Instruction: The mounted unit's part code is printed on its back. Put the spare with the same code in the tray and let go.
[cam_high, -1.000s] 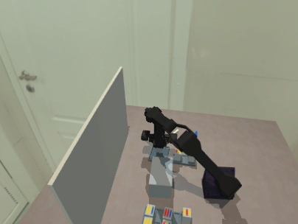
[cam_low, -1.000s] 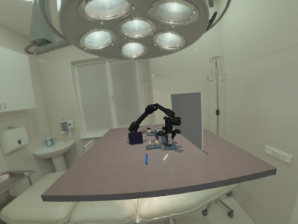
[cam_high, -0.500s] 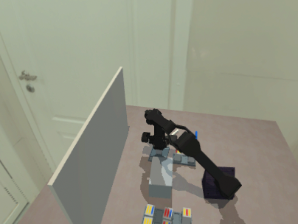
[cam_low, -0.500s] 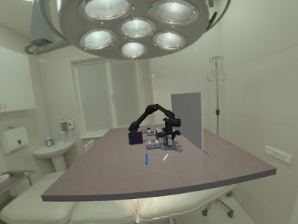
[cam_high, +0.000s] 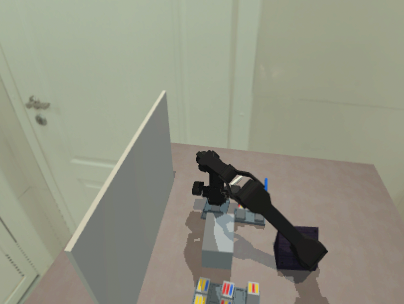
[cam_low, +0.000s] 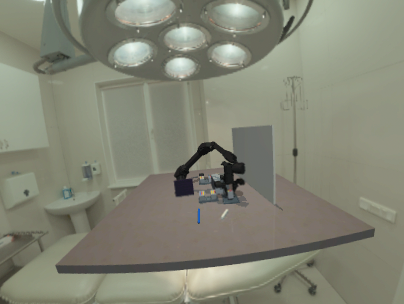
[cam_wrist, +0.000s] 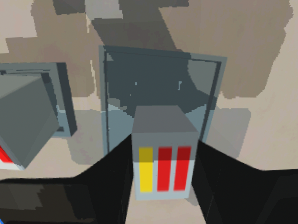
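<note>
Now: the grey tray 20 mm below my gripper tip. From my gripper tip the other things lie so: grey holder (140 mm behind, 20 mm to the left, 20 mm below); blue pen (200 mm behind, 170 mm to the right, 20 mm below); mounted grey unit (50 mm behind, 200 mm to the left, 30 mm above).
</note>
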